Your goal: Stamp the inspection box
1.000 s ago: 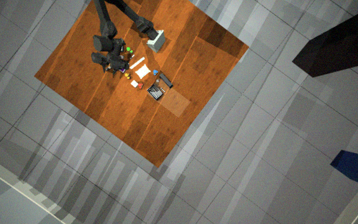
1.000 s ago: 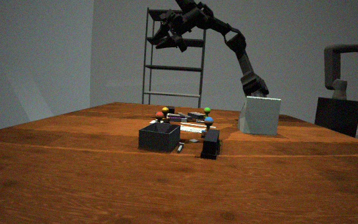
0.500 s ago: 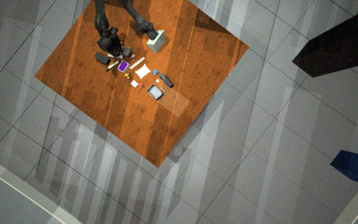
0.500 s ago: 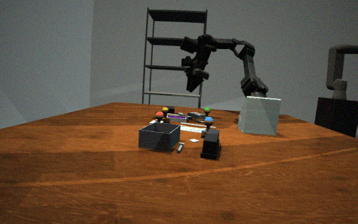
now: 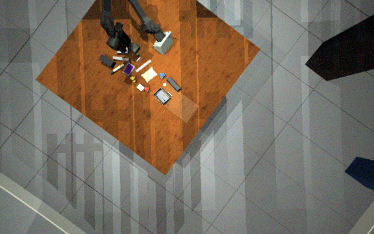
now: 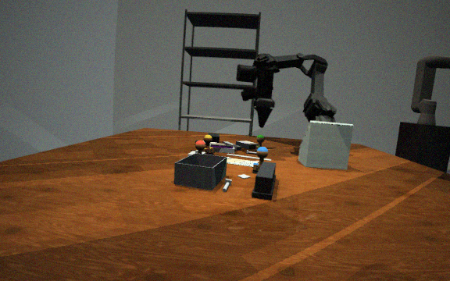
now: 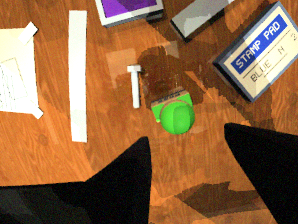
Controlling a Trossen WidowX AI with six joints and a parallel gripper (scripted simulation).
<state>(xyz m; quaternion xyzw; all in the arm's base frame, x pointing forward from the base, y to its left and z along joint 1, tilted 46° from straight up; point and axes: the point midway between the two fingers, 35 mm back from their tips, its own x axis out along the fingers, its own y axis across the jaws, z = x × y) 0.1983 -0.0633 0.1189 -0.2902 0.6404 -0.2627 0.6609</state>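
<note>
Now: gripper tip 80 mm above the green-knobbed stamp. Also, from my gripper tip: yellow-knobbed stamp (170 mm ahead, 120 mm to the left, 70 mm below); purple ink pad (130 mm ahead, 90 mm below, 30 mm to the left); cream card (180 mm to the left, 100 mm below, 60 mm ahead).
</note>
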